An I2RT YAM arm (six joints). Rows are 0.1 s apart.
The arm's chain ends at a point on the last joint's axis. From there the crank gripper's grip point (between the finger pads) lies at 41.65 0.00 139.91 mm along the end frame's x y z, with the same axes.
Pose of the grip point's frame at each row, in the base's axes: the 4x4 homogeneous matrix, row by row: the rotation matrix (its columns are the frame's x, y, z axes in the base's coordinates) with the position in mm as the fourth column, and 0 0 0 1 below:
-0.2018 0.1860 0.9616 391.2; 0.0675 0.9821 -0.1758 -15.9; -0.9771 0.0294 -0.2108 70.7; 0 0 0 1
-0.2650 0.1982 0.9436 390.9; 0.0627 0.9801 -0.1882 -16.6; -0.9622 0.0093 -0.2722 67.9; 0 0 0 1
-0.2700 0.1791 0.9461 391.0; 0.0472 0.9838 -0.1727 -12.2; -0.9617 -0.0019 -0.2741 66.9; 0 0 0 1
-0.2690 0.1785 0.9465 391.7; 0.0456 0.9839 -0.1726 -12.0; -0.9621 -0.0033 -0.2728 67.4; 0 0 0 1
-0.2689 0.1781 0.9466 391.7; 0.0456 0.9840 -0.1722 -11.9; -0.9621 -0.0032 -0.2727 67.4; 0 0 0 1
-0.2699 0.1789 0.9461 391.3; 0.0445 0.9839 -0.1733 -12.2; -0.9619 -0.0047 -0.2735 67.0; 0 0 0 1
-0.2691 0.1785 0.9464 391.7; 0.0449 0.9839 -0.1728 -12.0; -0.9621 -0.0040 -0.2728 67.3; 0 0 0 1
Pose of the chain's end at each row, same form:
-0.2018 0.1860 0.9616 265.1; 0.0675 0.9821 -0.1758 5.9; -0.9771 0.0294 -0.2108 140.9; 0 0 0 1
-0.2650 0.1982 0.9436 269.9; 0.0627 0.9801 -0.1882 7.1; -0.9622 0.0093 -0.2722 146.1; 0 0 0 1
-0.2700 0.1791 0.9461 269.9; 0.0472 0.9838 -0.1727 10.0; -0.9617 -0.0019 -0.2741 145.3; 0 0 0 1
-0.2690 0.1785 0.9465 270.5; 0.0456 0.9839 -0.1726 10.2; -0.9621 -0.0033 -0.2728 145.6; 0 0 0 1
-0.2689 0.1781 0.9466 270.5; 0.0456 0.9840 -0.1722 10.3; -0.9621 -0.0032 -0.2727 145.6; 0 0 0 1
-0.2699 0.1789 0.9461 270.2; 0.0445 0.9839 -0.1733 10.2; -0.9619 -0.0047 -0.2735 145.3; 0 0 0 1
-0.2691 0.1785 0.9464 270.5; 0.0449 0.9839 -0.1728 10.3; -0.9621 -0.0040 -0.2728 145.5; 0 0 0 1

